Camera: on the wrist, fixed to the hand. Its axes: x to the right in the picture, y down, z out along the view.
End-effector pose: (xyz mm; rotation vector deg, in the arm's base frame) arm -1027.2 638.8 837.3 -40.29 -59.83 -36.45
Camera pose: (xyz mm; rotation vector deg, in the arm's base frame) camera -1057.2 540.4 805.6 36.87 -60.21 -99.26
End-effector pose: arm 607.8 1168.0 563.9 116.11 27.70 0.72
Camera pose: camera 542.8 1249.8 538.1 84.44 129.75 -29.48
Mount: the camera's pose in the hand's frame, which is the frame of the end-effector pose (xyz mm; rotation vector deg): -26.9 -77.0 -70.2 18.26 27.04 -85.06
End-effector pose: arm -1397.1 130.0 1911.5 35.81 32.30 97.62
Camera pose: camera -1384.0 116.8 1805.5 -5.50 70.55 17.83
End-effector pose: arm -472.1 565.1 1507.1 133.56 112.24 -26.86
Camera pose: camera -537.3 570.9 1592.5 -21.44 -140.43 8.64
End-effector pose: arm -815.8 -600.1 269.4 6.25 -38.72 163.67
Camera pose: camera -774.8 -506.0 237.1 -1.50 3.04 81.11
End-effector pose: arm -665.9 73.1 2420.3 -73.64 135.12 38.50
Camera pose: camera -592.9 15.2 2474.2 -146.19 57.66 -28.06
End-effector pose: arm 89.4 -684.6 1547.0 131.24 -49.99 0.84
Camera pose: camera 129.4 -584.7 1549.2 143.03 68.44 2.04
